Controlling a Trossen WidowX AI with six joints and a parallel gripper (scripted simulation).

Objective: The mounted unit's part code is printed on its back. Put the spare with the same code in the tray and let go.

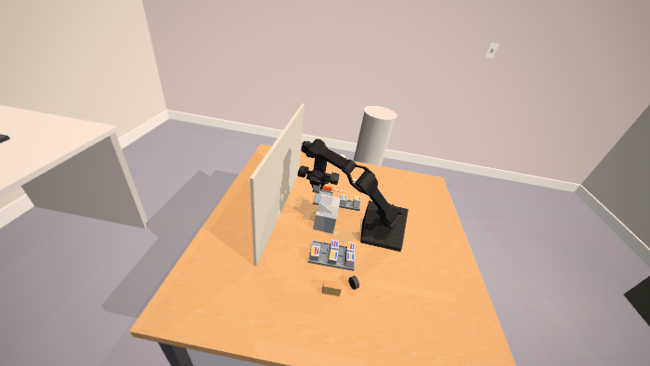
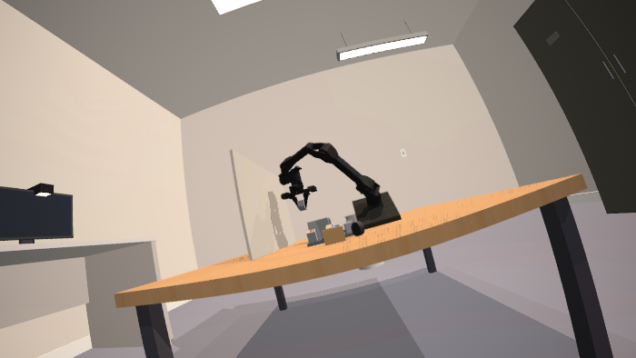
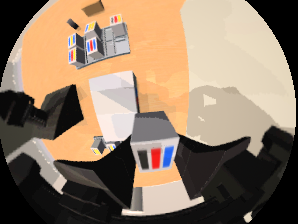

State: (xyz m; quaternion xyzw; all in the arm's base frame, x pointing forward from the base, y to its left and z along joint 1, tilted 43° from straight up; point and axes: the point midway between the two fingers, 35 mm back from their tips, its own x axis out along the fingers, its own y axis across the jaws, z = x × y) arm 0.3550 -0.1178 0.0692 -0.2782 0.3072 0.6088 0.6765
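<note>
Now: gripper tip 18 cm past the grey tray, 17 cm above it and 13 cm to the left of it. From my gripper tip the other things lie so: mounted unit 13 cm below, 7 cm behind, 3 cm to the left; black puck 36 cm to the left, 22 cm behind, 15 cm below; beige panel 17 cm ahead, 5 cm above.
</note>
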